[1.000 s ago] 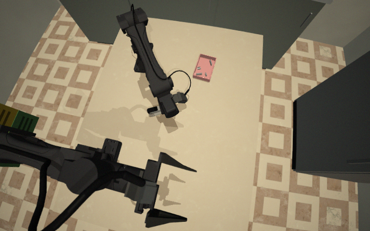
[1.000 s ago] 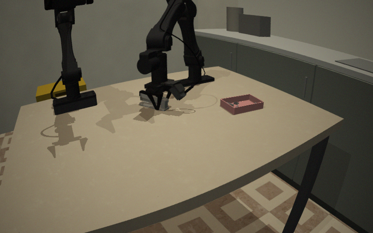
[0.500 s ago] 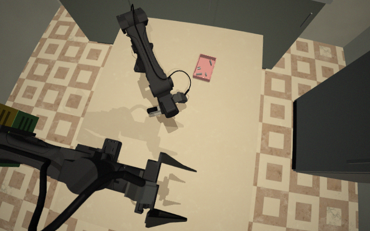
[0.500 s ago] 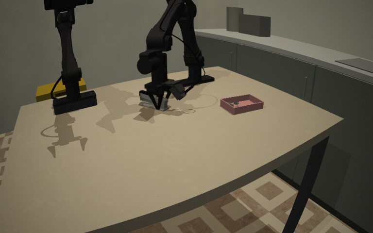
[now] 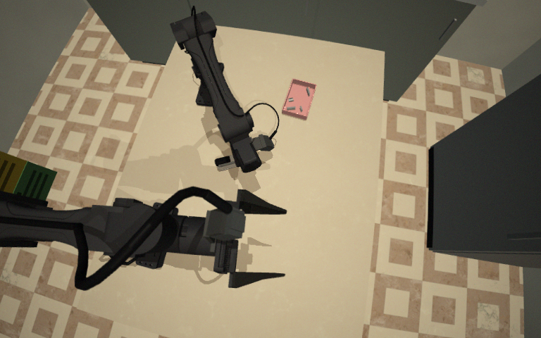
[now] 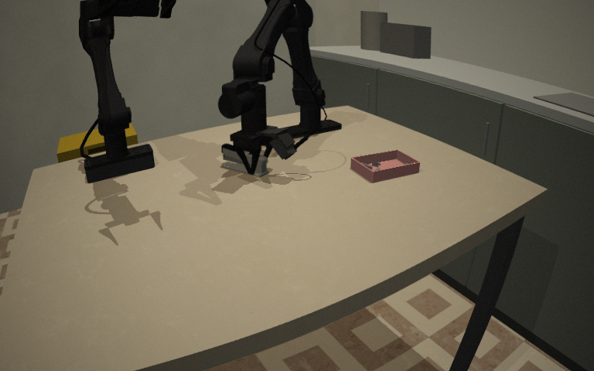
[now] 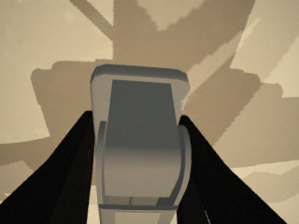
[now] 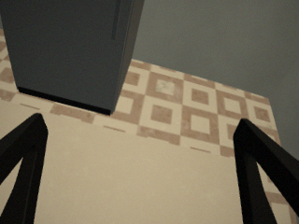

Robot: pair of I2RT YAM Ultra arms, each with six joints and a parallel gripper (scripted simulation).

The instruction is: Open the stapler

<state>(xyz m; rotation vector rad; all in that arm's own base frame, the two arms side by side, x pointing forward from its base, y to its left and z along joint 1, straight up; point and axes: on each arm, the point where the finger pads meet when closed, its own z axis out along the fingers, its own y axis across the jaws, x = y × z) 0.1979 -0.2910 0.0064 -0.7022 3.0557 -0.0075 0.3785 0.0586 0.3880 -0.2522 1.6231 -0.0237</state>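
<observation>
My right hand is 400 mm above the stapler, 240 mm to the right of it and 200 mm past it. Round my right hand: pink tray: 530 mm to the left, 410 mm below, 20 mm behind.
Now: the stapler 30 mm behind my left hand, 20 mm to the right of it and 20 mm above it. Round my left hand: pink tray (140 mm ahead, 270 mm to the left).
</observation>
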